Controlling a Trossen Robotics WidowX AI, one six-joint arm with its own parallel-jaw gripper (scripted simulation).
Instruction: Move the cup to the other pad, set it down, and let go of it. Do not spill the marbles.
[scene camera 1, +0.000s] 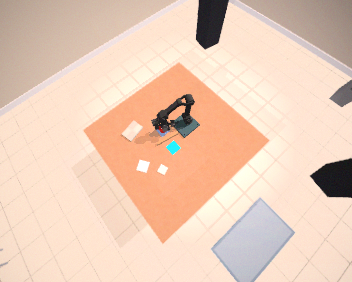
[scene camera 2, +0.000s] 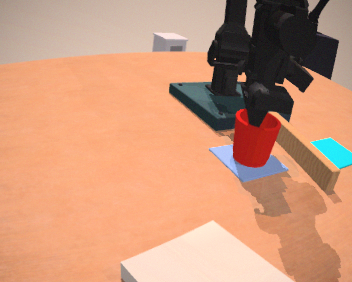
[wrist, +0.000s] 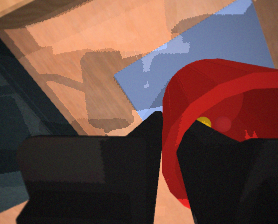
In view: my gripper (scene camera 2: 252, 130), a red cup (scene camera 2: 252, 146) and a wooden bar (scene camera 2: 319, 167).
My gripper is seen too in the wrist view (wrist: 167, 118).
